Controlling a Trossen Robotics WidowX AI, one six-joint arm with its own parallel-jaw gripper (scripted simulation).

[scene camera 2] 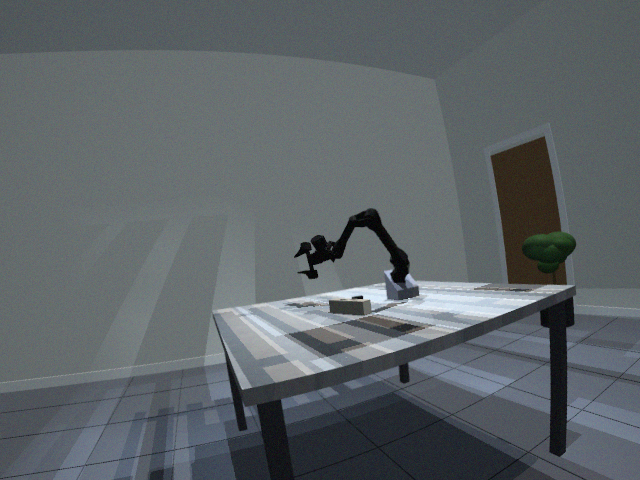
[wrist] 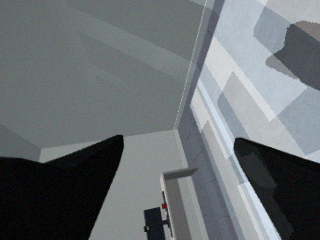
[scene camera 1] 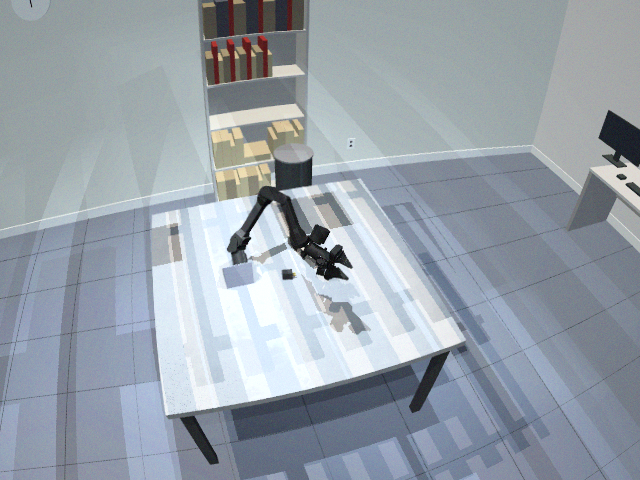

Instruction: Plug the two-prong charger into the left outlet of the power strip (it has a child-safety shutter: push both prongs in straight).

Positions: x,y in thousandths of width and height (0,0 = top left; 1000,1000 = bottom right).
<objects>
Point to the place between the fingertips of my gripper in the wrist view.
At 561,594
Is my gripper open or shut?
Open.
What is my gripper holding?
Nothing.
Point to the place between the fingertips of my gripper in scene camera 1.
548,570
</objects>
